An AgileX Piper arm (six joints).
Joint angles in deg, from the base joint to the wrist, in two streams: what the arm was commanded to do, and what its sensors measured. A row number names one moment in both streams.
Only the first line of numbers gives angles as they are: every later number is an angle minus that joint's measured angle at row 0.
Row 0, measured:
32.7 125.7 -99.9 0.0 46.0 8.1
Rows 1 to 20, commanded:
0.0 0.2 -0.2 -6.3 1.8 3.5
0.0 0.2 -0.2 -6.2 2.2 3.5
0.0 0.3 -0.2 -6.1 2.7 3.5
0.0 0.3 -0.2 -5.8 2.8 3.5
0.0 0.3 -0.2 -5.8 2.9 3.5
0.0 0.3 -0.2 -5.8 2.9 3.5
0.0 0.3 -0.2 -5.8 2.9 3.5
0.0 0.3 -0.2 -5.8 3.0 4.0
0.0 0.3 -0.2 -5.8 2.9 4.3
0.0 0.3 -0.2 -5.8 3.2 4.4
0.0 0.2 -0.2 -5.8 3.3 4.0
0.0 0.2 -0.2 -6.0 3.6 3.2
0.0 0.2 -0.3 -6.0 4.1 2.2
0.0 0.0 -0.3 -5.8 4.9 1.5
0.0 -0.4 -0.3 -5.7 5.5 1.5
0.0 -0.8 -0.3 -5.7 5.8 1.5
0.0 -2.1 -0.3 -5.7 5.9 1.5
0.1 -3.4 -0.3 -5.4 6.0 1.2
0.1 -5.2 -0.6 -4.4 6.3 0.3
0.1 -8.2 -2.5 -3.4 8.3 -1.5
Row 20, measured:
0.0 -5.3 -0.8 -4.4 6.6 0.7
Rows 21 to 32, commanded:
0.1 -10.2 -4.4 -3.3 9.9 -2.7
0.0 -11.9 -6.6 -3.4 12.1 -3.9
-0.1 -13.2 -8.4 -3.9 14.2 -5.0
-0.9 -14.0 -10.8 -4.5 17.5 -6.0
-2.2 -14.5 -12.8 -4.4 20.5 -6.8
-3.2 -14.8 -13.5 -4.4 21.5 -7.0
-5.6 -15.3 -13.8 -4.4 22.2 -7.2
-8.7 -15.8 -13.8 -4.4 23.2 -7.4
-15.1 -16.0 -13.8 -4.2 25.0 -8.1
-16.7 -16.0 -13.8 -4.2 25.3 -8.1
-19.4 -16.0 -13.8 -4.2 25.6 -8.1
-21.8 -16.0 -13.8 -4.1 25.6 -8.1
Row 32, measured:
-18.8 -15.5 -13.5 -4.2 23.3 -7.4
